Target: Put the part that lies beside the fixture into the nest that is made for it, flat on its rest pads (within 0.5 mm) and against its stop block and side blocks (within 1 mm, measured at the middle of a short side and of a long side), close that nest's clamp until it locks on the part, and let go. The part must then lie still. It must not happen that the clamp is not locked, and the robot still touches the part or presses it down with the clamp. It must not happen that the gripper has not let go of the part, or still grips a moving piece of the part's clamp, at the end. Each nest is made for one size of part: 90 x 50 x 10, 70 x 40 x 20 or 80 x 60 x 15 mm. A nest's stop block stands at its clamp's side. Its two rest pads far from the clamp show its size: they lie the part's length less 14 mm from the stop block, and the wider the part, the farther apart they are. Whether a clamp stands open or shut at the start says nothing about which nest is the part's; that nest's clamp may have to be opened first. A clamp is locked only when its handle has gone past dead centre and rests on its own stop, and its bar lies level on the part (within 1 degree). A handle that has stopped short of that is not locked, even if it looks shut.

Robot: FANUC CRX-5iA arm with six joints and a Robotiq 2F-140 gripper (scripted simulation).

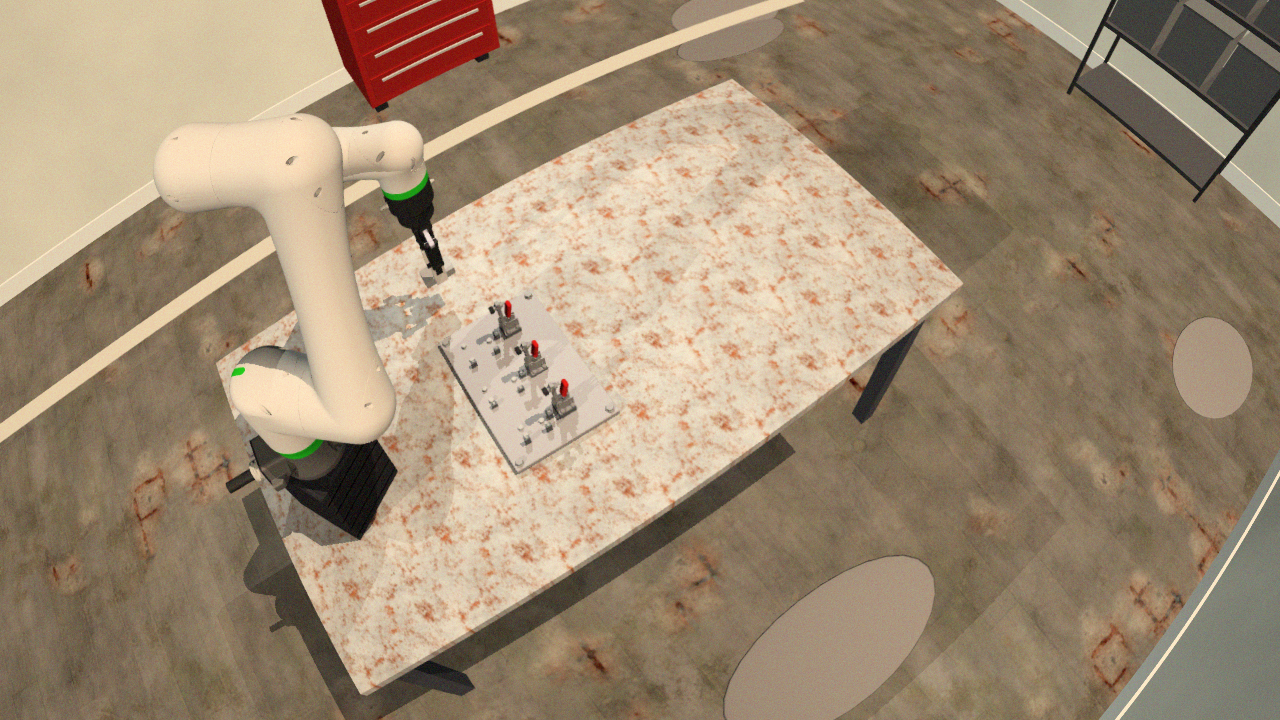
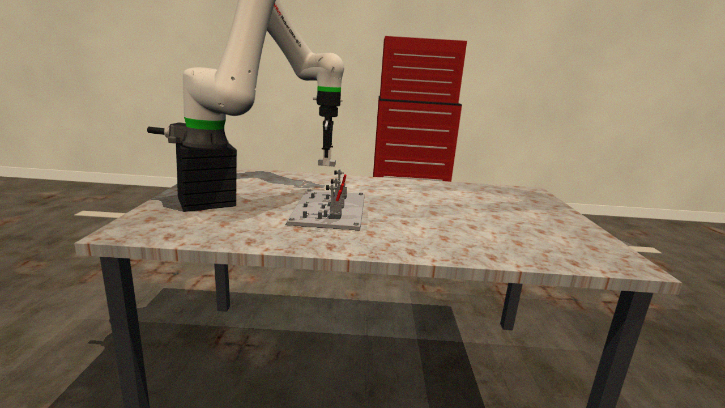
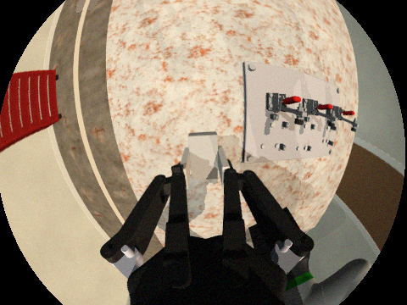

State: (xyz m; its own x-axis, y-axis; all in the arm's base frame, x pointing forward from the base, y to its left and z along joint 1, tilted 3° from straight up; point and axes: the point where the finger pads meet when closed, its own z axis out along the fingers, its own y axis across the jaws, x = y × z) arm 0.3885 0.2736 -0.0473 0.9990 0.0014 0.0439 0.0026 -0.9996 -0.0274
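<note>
Now: hand 270 mm to the left of the plate, 130 mm above it and 50 mm short of it. Round my hand: grey block (30 mm below).
</note>
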